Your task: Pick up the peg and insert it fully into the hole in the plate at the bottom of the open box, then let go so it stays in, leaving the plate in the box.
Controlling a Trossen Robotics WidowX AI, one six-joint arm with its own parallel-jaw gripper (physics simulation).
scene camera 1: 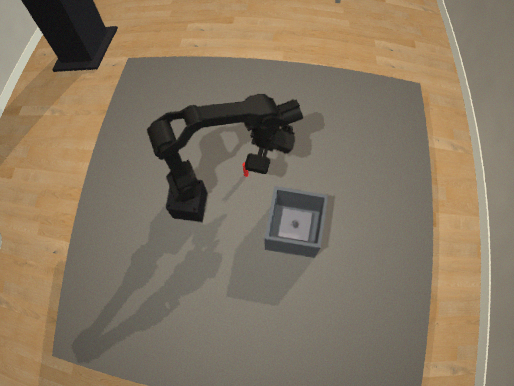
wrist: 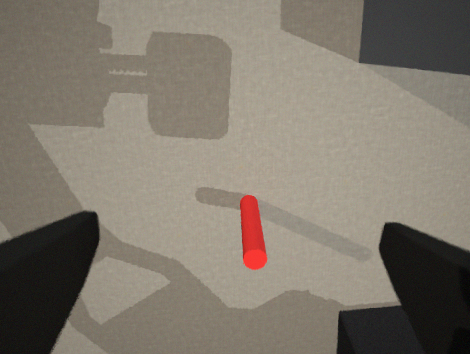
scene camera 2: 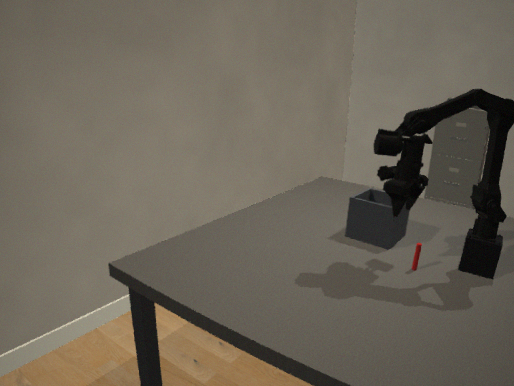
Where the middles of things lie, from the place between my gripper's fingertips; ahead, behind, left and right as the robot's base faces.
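The red peg (wrist: 254,253) is 60 mm behind my hand, 10 mm to the right of it and 120 mm below it. There is also the pale plate (scene camera 1: 301,220), which I see 110 mm ahead of my hand, 170 mm to the right of it and 120 mm below it. As for the grey-blue box (scene camera 2: 370,219), it is 90 mm below my hand, 110 mm ahead of it and 170 mm to the right of it.
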